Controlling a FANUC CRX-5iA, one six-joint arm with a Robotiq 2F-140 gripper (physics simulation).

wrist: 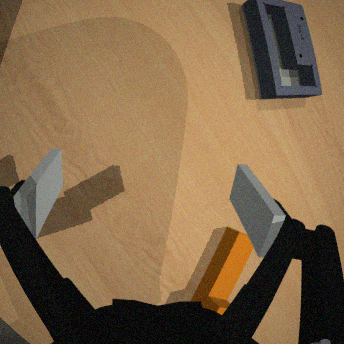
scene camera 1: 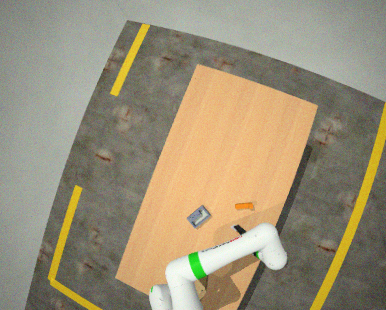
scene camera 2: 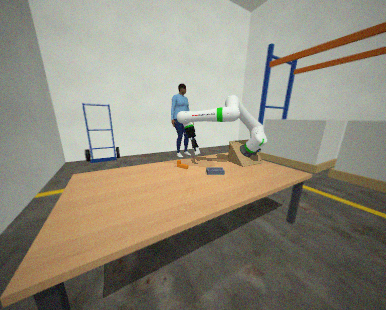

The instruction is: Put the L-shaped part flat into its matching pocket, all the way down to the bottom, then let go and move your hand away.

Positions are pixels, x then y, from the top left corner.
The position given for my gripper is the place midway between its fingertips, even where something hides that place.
My gripper (wrist: 148, 174) is open, holding nothing. Also in view: an orange L-shaped part (wrist: 234, 247).
